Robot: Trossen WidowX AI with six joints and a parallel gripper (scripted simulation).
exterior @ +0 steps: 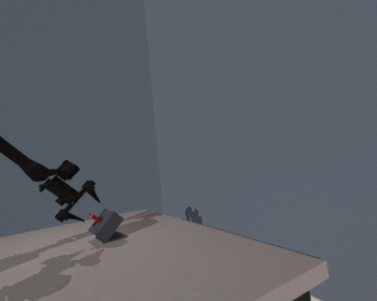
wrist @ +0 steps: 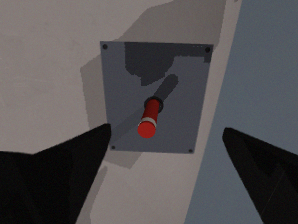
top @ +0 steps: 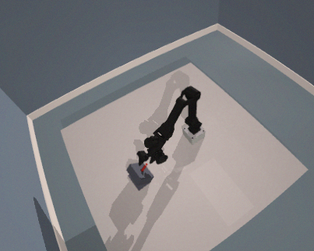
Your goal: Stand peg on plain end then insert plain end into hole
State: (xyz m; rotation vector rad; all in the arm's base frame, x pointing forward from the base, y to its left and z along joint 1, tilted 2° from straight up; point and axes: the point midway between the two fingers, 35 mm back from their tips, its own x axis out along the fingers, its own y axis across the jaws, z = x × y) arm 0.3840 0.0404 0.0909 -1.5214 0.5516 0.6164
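Now: the red peg 10 mm ahead of my gripper tip and 30 mm below it. Round my gripper tip: grey sloped panel (50 mm ahead, 70 mm below).
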